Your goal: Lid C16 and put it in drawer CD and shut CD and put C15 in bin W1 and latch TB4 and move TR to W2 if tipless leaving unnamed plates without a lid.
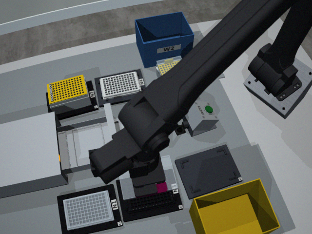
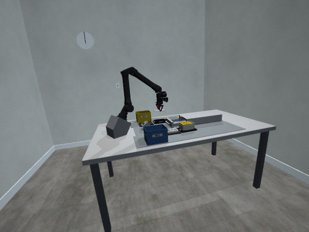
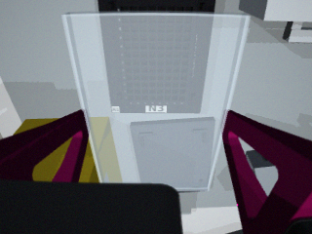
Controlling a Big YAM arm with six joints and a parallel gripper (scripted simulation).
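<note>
My gripper is now right at the plate lid. The rest, counted from my hand: nest n1: 170 mm ahead, 20 mm to the right, 140 mm below; nest N3: 140 mm below; black plate: 130 mm below.
</note>
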